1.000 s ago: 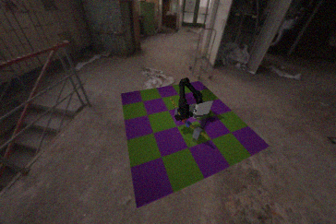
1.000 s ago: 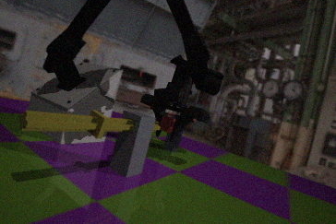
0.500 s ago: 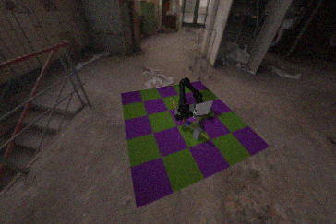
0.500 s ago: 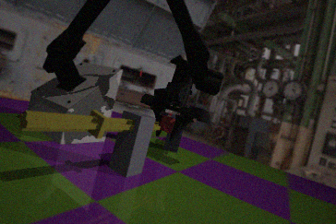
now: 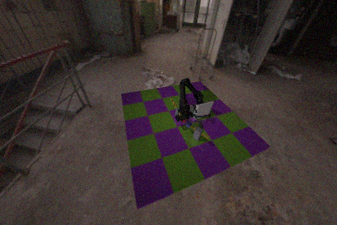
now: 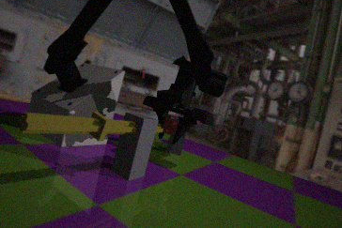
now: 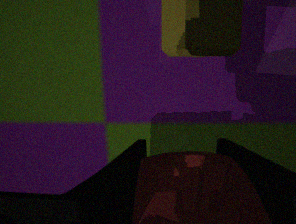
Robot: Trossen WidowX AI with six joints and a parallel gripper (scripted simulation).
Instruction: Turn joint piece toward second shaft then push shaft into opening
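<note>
Now: gripper tip 2 cm to the right of the red square joint piece and 4 cm below it.
</note>
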